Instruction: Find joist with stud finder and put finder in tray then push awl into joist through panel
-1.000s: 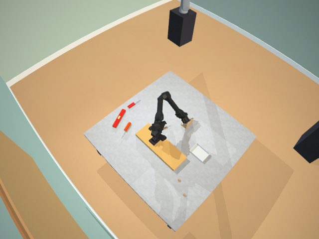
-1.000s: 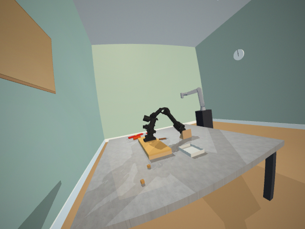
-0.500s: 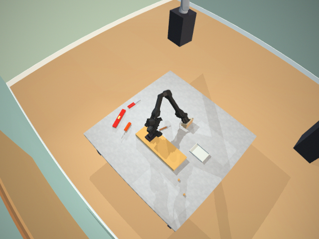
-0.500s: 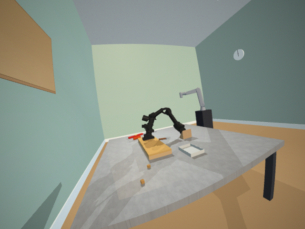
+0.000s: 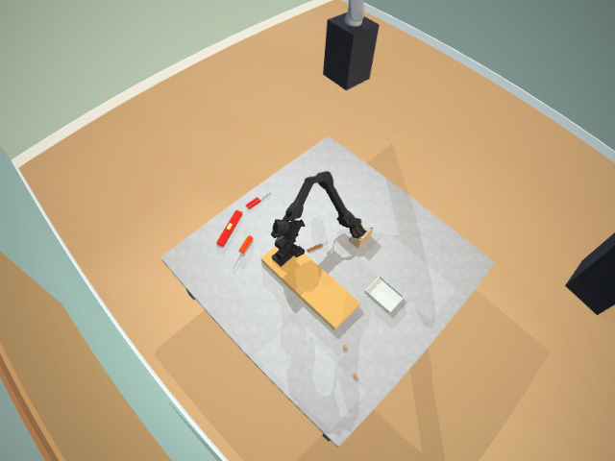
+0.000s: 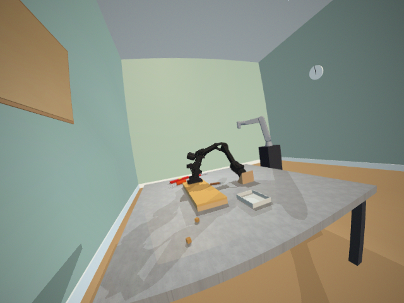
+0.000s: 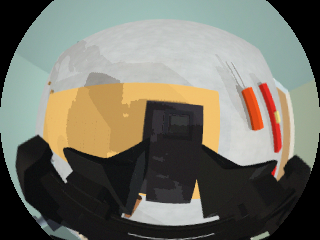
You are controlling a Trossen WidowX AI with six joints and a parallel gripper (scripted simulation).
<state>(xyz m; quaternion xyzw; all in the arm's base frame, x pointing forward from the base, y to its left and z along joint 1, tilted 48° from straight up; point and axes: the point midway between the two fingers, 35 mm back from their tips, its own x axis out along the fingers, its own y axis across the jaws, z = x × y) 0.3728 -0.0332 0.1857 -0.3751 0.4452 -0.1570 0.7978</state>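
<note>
The white tray lies 260 mm behind my gripper tip, 480 mm to the left of it and 50 mm below it. Also, from my gripper tip: black stud finder: 20 mm above; then brown-handled awl: 210 mm behind, 60 mm to the left, 60 mm below; then orange-handled screwdriver: 150 mm ahead, 170 mm to the right, 50 mm below.
</note>
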